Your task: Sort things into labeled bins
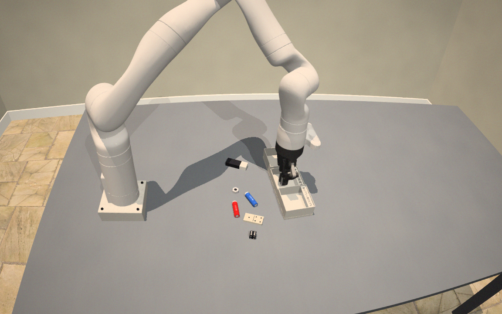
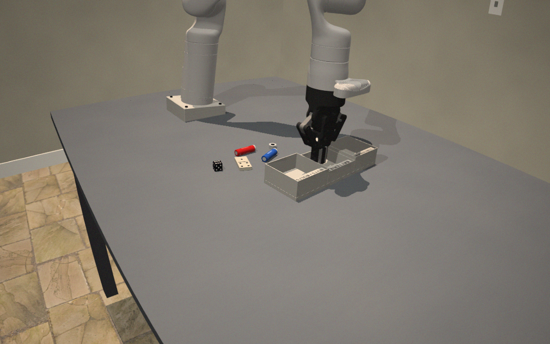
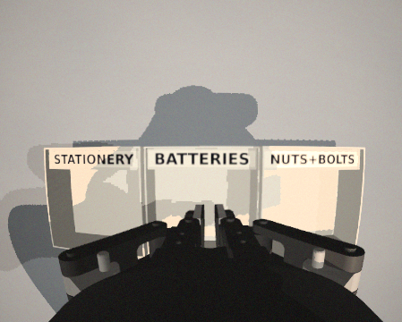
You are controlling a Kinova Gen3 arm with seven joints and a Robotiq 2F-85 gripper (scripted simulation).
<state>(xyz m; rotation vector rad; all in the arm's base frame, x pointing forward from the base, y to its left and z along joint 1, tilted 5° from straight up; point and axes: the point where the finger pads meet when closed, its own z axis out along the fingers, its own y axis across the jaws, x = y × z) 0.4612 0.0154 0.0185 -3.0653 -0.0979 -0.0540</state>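
The bin row is 20 mm below my hand, 10 mm to the left of it and 10 mm ahead of it. The rest, counted from my hand: blue battery: 100 mm behind, 40 mm to the right, 30 mm below; nut: 140 mm behind, 30 mm below; cream domino: 110 mm to the right, 100 mm behind, 30 mm below.
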